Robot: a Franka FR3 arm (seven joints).
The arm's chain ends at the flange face. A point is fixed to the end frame.
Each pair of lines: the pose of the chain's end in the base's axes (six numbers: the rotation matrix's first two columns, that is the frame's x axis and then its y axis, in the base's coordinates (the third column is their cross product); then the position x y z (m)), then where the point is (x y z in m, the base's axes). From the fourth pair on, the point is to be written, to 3 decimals.
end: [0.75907 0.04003 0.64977 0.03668 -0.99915 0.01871 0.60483 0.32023 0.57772]
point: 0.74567 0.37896 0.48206
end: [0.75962 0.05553 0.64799 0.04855 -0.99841 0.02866 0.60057 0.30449 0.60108]
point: 0.74054 0.36391 0.50458
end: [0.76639 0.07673 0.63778 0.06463 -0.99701 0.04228 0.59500 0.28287 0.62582]
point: 0.73285 0.34307 0.52678
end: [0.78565 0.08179 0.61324 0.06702 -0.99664 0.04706 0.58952 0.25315 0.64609]
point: 0.724 0.313 0.542
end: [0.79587 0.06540 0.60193 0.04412 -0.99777 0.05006 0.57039 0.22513 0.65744]
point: 0.705 0.281 0.552
